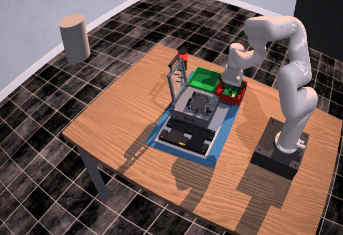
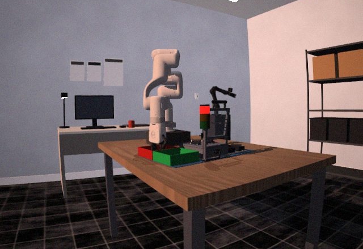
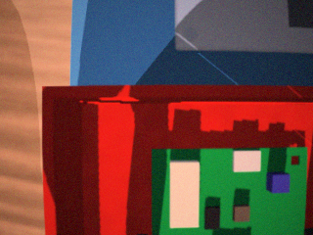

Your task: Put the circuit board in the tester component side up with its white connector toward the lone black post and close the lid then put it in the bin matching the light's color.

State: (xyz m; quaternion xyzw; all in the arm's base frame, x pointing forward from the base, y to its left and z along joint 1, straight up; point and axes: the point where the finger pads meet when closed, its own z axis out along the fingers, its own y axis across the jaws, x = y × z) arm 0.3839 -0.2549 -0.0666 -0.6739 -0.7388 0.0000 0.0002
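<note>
Now: the red bin right at my hand. From my hand the other things lie so: black block (26 cm to the left, 7 cm above, 2 cm ahead); then green bin (15 cm ahead, 1 cm to the left); then green circuit board (1 cm below).
</note>
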